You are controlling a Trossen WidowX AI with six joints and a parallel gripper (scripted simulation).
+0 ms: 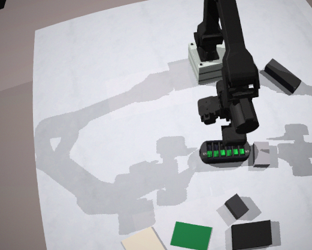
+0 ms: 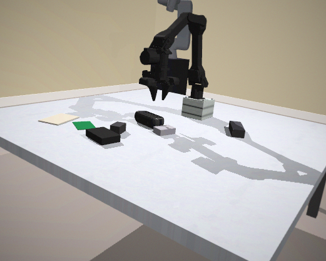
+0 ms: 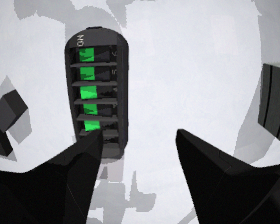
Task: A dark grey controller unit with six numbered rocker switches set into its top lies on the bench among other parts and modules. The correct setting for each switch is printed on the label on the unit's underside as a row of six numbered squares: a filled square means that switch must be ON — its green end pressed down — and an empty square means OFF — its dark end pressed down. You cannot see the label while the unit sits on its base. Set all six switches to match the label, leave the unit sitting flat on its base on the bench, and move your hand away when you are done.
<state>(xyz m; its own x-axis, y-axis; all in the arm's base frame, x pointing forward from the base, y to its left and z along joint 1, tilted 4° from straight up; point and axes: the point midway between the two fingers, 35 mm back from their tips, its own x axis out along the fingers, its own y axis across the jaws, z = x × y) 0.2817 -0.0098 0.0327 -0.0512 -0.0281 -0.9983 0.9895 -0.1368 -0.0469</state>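
Now: gripper tip 70 mm short of the grey block, 110 mm to the right of it and 90 mm above it. Round my gripper tip: green card (280 mm ahead, 150 mm to the right, 110 mm below); dark flat box (320 mm ahead, 20 mm to the left, 90 mm below); small dark cube (220 mm ahead, 10 mm to the right, 90 mm below).
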